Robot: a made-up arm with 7 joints.
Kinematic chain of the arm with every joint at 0, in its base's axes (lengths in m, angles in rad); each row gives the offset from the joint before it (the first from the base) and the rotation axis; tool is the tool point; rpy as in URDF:
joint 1: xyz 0 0 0.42 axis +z
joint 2: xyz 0 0 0 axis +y
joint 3: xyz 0 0 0.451 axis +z
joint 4: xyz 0.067 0 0 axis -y
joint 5: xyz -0.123 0 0.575 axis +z
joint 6: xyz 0 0 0 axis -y
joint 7: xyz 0.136 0 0 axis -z
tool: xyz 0 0 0 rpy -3.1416 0 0
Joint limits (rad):
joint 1: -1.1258..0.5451
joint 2: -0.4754..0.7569
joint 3: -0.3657..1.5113
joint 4: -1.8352..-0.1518
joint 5: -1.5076..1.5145
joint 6: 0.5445..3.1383
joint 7: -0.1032..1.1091
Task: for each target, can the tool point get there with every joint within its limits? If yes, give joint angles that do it. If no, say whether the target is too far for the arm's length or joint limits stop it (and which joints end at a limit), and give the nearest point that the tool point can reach.
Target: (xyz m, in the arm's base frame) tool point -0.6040 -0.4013 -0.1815
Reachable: no: joint limits stop it (at a limit: joint 1, joint 2, joint 3, joint 4, joint 6) | nearest point 0.0080 -0.7358 0.2126 | short by 0.801 m
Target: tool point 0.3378 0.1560 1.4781
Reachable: yes | joints 0.3717 -0.2096 0.0350 -0.9935 -0.1152 1.7155 0.1457
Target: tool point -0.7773 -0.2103 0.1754
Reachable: no: joint limits stop it (at a limit: joint 1, joint 2, joint 3, joint 4, joint 5, joint 6) | nearest point -0.5848 0.4216 0.7561 | short by 0.880 m
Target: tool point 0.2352 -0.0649 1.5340
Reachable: yes | joints 0.0515 -0.0376 0.0083 -0.5991 0.8077 2.5074 0.5072
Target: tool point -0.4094 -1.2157 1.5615
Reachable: no: too far | nearest point 0.0199 -0.7179 1.2337 | short by 0.735 m
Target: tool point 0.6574 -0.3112 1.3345
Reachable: yes | joints -0.5745 0.5672 0.4100 -0.3787 -0.5622 2.1801 0.6055
